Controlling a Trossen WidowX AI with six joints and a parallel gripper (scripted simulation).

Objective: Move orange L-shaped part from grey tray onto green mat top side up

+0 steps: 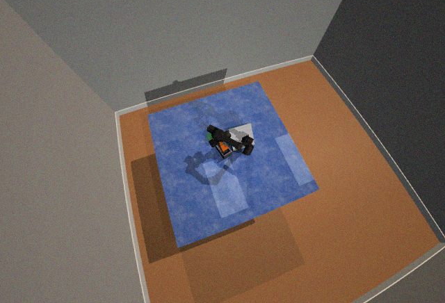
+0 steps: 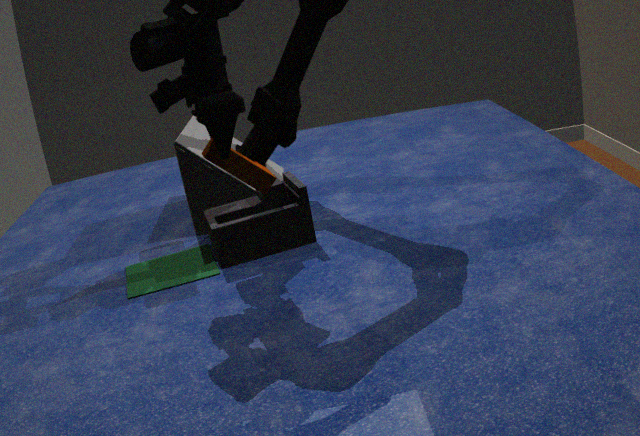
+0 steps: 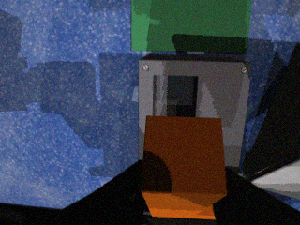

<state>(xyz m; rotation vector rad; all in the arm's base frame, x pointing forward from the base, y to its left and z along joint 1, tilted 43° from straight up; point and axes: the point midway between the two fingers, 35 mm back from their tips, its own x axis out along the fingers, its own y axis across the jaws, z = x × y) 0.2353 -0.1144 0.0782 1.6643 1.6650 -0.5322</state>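
The green mat is 170 mm below my gripper tip, 120 mm to the right of it and 10 mm ahead of it. Also, from my gripper tip: orange L-shaped part (30 mm to the left, 30 mm below, 20 mm behind).
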